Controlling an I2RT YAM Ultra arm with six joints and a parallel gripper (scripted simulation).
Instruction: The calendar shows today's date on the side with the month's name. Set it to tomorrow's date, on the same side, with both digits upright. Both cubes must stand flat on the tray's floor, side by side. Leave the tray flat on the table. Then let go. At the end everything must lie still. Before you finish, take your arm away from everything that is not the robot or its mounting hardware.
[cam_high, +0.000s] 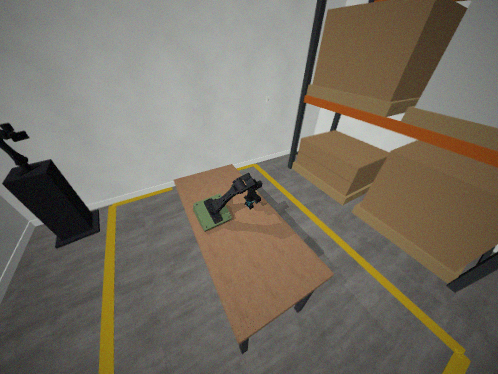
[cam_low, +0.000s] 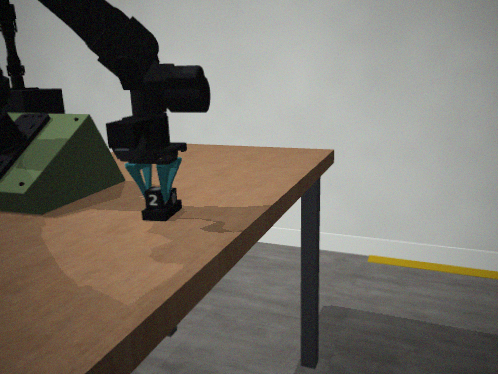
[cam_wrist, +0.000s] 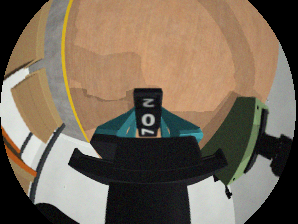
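My hand is right at the black cube. Round my hand: black tray 3 cm below, 2 cm to the left.
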